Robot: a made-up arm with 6 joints.
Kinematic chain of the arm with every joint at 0, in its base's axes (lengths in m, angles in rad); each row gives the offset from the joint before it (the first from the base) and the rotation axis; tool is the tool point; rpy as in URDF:
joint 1: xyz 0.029 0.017 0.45 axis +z
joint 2: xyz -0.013 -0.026 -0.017 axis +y
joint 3: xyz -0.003 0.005 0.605 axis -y
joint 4: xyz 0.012 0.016 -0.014 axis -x
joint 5: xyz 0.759 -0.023 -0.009 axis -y
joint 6: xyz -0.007 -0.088 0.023 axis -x
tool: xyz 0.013 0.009 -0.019 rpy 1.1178 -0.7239 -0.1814
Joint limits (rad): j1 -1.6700..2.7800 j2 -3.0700..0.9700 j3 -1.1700..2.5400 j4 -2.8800..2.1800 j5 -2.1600..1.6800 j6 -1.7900..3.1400
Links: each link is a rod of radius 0.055 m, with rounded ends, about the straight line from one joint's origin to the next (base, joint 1, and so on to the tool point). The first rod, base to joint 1, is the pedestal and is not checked.
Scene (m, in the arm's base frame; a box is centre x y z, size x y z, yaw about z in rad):
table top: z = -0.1
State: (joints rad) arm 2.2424 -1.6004 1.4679 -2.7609 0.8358 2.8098
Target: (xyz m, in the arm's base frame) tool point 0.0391 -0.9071 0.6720
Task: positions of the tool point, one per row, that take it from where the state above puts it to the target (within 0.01 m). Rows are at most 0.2 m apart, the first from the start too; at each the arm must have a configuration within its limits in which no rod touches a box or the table.
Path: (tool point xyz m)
1: 0.6432 -1.1548 0.5834
2: 0.4826 -1.1573 0.6156
3: 0.3212 -1.1155 0.6418
4: 0.1699 -1.0308 0.6609
5: 0.0391 -0.9071 0.6720

